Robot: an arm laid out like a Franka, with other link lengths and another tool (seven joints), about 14 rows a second.
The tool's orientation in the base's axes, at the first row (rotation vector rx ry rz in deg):
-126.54, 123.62, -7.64
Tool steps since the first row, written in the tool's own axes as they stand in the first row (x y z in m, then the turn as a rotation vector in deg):
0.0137, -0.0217, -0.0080, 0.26, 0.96, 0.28
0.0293, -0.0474, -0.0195, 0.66, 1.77, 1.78
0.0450, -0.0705, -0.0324, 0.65, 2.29, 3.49
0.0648, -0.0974, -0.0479, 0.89, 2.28, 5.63
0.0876, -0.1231, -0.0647, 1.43, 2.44, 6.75
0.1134, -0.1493, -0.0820, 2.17, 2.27, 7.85
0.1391, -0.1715, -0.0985, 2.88, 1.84, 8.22
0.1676, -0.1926, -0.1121, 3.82, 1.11, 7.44
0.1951, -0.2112, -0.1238, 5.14, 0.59, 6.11
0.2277, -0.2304, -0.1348, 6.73, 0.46, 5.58
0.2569, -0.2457, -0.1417, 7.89, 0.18, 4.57
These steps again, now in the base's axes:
0.0211, -0.0130, 0.0104, -0.92, -0.29, -0.36
0.0459, -0.0277, 0.0247, -1.57, -0.75, -1.93
0.0680, -0.0425, 0.0402, -1.92, -0.79, -3.68
0.0937, -0.0612, 0.0588, -1.70, -1.08, -5.80
0.1181, -0.0830, 0.0786, -1.74, -1.65, -6.92
0.1431, -0.1077, 0.0990, -1.45, -2.41, -7.97
0.1641, -0.1325, 0.1182, -0.97, -3.12, -8.28
0.1844, -0.1601, 0.1345, -0.30, -4.02, -7.41
0.2024, -0.1869, 0.1487, 0.12, -5.30, -6.00
0.2212, -0.2187, 0.1623, 0.23, -6.87, -5.42
0.2363, -0.2474, 0.1714, 0.44, -8.00, -4.36

